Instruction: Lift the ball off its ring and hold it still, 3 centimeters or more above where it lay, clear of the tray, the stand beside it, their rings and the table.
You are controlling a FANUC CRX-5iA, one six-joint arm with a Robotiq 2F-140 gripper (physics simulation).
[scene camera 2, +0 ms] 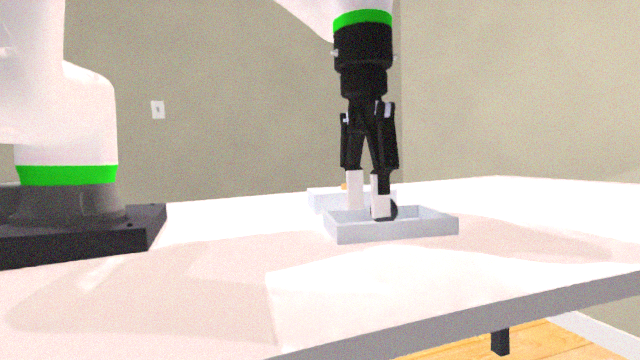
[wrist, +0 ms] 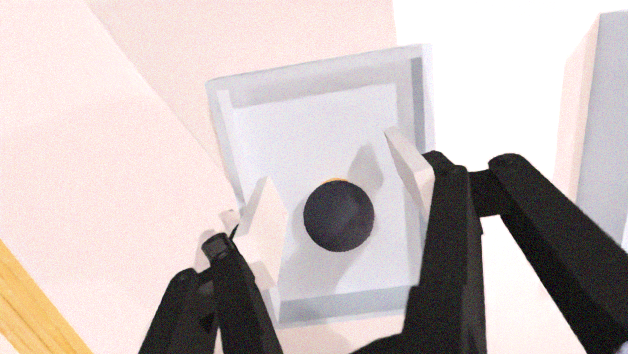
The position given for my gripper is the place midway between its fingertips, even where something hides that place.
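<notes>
I can see a dark ball (wrist: 339,216), and there's a pale stand (scene camera 2: 327,198) here too. There's also a grey tray (scene camera 2: 415,221), and I see the tray (wrist: 305,124) again. As for my gripper (scene camera 2: 367,212), it's in view, and I also see the gripper (wrist: 333,174) once more.
</notes>
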